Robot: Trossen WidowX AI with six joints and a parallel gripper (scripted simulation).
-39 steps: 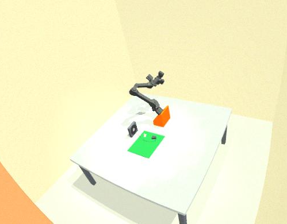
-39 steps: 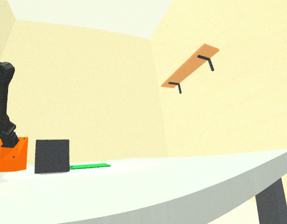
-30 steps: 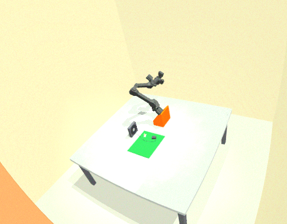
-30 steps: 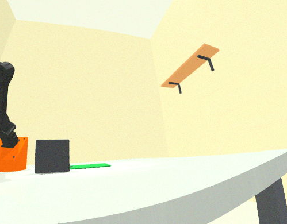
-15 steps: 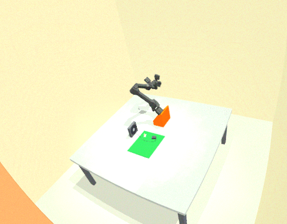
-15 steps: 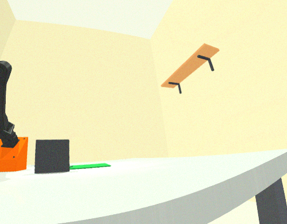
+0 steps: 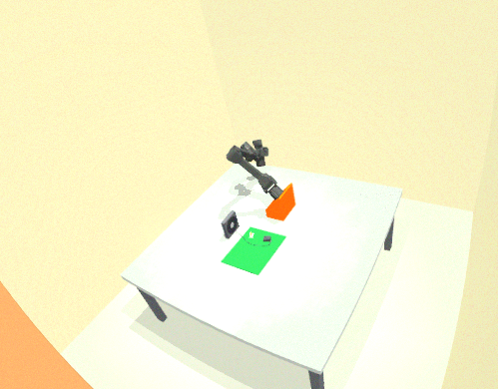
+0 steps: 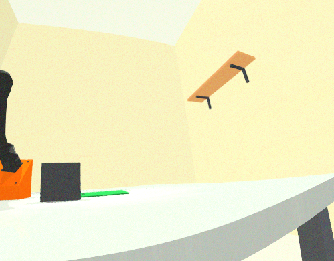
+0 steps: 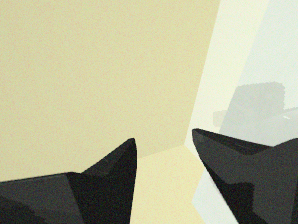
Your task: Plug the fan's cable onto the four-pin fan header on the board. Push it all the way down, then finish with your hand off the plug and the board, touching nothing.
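The dark fan plug is 600 mm ahead of my gripper tip, 440 mm to the left of it and 140 mm below it. The rest, counted from my gripper tip: green board (690 mm ahead, 410 mm to the left, 170 mm below); white four-pin header (610 mm ahead, 330 mm to the left, 160 mm below); dark square fan (630 mm ahead, 210 mm to the left, 100 mm below).
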